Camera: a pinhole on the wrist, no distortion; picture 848 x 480 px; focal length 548.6 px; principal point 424.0 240.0 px. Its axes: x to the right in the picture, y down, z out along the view. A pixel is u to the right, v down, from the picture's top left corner.
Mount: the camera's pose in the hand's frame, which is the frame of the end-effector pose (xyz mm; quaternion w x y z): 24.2 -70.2 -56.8 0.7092 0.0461 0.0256 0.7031
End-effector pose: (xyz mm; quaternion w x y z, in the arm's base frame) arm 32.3 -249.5 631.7 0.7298 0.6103 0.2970 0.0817
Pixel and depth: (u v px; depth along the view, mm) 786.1 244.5 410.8
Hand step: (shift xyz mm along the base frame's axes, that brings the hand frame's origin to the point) 290.5 -226.0 183.9
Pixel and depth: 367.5 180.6 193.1
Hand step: 99.5 -103.8 -101.1
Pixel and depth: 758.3 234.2 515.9
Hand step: 372.3 -295.1 223.1
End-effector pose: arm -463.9 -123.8 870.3 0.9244 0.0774 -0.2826 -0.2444
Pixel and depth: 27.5 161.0 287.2
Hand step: -172.9 -295.6 145.3
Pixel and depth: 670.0 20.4 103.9
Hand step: 19.7 -61.6 65.7
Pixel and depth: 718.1 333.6 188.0
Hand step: -57.2 15.1 126.0
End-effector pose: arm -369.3 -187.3 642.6 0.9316 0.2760 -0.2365 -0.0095
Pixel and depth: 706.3 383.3 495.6
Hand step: -268.9 -80.0 402.0
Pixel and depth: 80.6 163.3 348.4
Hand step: 3.4 -410.8 96.0
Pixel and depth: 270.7 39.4 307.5
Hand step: 61.5 -285.1 159.3
